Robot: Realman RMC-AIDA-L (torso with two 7-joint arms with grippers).
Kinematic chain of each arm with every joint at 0, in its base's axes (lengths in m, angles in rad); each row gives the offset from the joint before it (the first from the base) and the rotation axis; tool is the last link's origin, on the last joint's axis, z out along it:
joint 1: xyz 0 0 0.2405 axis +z
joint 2: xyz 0 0 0 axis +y
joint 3: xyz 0 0 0.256 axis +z
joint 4: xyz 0 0 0 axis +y
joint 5: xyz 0 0 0.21 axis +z
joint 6: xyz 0 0 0 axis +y
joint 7: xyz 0 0 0.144 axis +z
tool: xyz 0 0 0
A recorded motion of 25 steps. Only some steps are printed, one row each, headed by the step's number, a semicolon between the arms.
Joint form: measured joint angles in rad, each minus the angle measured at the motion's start. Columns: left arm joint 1, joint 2, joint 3, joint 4, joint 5, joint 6, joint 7; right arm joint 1, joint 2, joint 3, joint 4, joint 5, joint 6, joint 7.
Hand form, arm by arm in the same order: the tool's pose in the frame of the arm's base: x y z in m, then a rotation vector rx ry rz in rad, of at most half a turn. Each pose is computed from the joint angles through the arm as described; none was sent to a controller.
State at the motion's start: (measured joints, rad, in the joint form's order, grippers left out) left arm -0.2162 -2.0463 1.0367 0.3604 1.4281 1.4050 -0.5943; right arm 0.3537 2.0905 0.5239 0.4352 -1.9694 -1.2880 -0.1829
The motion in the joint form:
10: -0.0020 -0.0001 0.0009 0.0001 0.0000 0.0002 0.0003; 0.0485 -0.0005 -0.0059 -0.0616 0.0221 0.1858 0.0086
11: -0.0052 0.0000 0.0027 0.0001 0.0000 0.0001 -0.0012; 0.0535 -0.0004 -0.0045 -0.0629 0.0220 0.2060 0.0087
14: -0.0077 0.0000 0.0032 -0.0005 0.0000 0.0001 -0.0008; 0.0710 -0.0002 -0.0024 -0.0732 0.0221 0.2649 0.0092
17: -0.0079 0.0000 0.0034 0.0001 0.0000 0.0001 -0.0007; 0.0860 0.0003 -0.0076 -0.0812 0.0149 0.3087 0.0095
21: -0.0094 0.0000 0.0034 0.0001 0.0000 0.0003 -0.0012; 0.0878 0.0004 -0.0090 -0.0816 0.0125 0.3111 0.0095
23: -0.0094 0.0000 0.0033 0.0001 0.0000 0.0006 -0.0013; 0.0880 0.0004 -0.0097 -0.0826 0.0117 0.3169 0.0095
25: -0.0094 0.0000 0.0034 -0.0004 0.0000 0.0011 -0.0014; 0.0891 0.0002 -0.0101 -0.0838 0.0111 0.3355 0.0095
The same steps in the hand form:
10: -0.3404 0.2381 -0.0354 -2.4466 -0.2913 -0.6509; 0.2965 0.3166 -0.0626 -1.6896 0.4816 0.6059
11: -0.3396 0.2390 -0.0357 -2.4494 -0.2888 -0.6526; 0.2972 0.3181 -0.0644 -1.7006 0.4910 0.5931
14: -0.3390 0.2397 -0.0358 -2.4507 -0.2859 -0.6535; 0.3000 0.3227 -0.0693 -1.7342 0.5136 0.5503
17: -0.3389 0.2399 -0.0358 -2.4509 -0.2847 -0.6535; 0.3005 0.3257 -0.0744 -1.7718 0.5204 0.5182
21: -0.3385 0.2404 -0.0357 -2.4513 -0.2834 -0.6546; 0.3000 0.3260 -0.0751 -1.7770 0.5180 0.5171
23: -0.3385 0.2404 -0.0357 -2.4513 -0.2834 -0.6550; 0.3007 0.3258 -0.0757 -1.7812 0.5204 0.5115
25: -0.3384 0.2402 -0.0358 -2.4516 -0.2839 -0.6557; 0.3025 0.3257 -0.0775 -1.7914 0.5305 0.4959

